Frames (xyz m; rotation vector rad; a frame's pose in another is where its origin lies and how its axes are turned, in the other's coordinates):
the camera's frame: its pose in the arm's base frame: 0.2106 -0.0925 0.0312 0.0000 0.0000 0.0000
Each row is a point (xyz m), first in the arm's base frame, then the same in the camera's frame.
Working: the arm's base frame: its pose in the camera's frame: -0.2106 0.0925 -0.0312 0.0000 0.0000 0.0000

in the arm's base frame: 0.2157 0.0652 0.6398
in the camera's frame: 0.0051 0.1577 0.6086
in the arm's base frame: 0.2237 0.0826 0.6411
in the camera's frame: 0.0131 0.1751 0.6099
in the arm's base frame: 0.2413 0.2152 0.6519
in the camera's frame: 0.0307 0.3077 0.6207
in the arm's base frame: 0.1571 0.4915 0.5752
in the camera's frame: -0.0535 0.5840 0.5440
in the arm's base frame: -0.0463 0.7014 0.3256
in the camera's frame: -0.2569 0.7939 0.2944
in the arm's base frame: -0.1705 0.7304 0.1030
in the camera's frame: -0.3811 0.8229 0.0718
